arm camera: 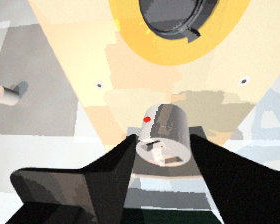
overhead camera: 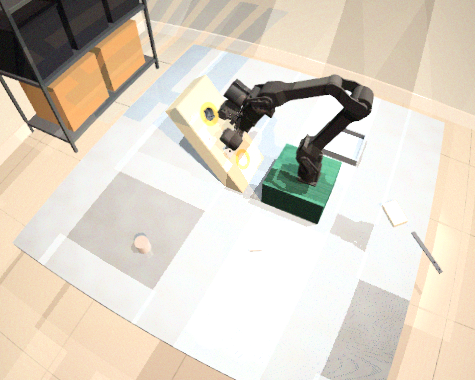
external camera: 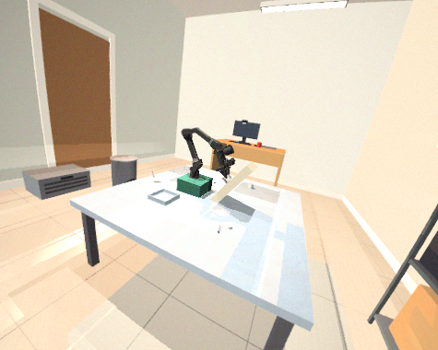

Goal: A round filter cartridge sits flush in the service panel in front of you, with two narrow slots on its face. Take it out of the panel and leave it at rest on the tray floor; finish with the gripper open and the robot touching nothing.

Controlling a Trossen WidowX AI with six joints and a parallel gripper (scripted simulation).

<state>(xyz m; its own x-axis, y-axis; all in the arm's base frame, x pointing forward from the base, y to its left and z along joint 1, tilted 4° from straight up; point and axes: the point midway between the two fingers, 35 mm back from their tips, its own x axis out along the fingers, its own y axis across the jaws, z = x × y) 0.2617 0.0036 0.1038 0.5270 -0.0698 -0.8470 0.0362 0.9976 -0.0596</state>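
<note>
Now: gripper tip 50 mm short of the cream service panel, 10 mm to the left of it and 20 mm above it. The rest, counted from my gripper tip: round filter cartridge (right at my gripper tip); flat card (600 mm behind, 50 mm to the right, 160 mm below); tray (350 mm behind, 280 mm to the right, 160 mm below).
</note>
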